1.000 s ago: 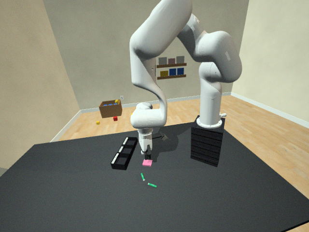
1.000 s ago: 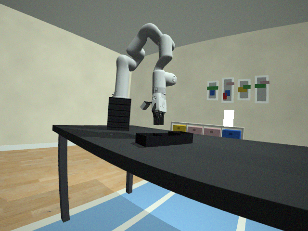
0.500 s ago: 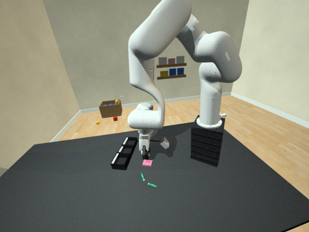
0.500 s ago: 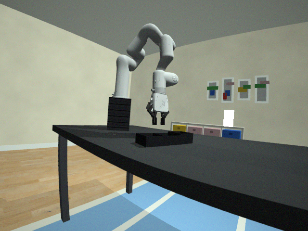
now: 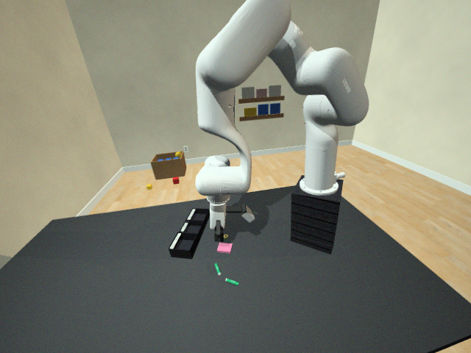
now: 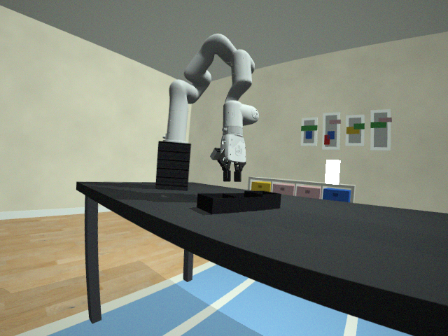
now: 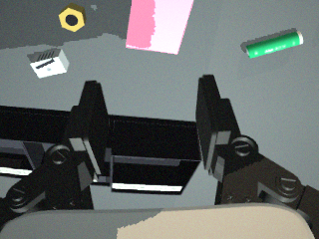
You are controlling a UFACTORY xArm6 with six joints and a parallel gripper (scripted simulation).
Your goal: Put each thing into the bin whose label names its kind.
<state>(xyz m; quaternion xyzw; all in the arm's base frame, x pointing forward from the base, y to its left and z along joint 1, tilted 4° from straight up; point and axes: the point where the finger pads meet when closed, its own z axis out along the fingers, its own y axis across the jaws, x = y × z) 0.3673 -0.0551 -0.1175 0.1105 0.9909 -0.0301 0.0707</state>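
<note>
The pink flat pad is 8 cm below my hand, 1 cm to the left of it and 1 cm behind it. The rest, counted from my hand: battery 9 cm to the left, 8 cm below, 3 cm ahead; white part 9 cm to the right, 8 cm below; yellow hex nut 8 cm below, 5 cm to the right, 3 cm behind.
</note>
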